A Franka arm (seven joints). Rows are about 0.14 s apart.
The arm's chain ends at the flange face. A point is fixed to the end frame.
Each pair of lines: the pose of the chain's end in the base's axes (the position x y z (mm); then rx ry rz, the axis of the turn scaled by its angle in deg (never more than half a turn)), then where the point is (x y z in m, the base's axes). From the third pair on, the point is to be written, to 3 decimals.
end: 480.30, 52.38, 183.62, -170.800, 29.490, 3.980
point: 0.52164 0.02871 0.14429
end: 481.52, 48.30, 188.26, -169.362, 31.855, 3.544
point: 0.52236 0.02401 0.14878
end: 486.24, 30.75, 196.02, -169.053, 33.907, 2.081
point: 0.527 0.005 0.157
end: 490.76, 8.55, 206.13, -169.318, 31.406, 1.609
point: 0.533 -0.016 0.168
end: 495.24, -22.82, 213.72, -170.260, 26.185, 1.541
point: 0.539 -0.044 0.175
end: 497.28, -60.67, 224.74, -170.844, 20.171, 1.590
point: 0.542 -0.079 0.187
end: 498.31, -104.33, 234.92, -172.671, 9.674, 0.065
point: 0.546 -0.118 0.198
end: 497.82, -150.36, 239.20, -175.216, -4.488, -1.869
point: 0.548 -0.157 0.204
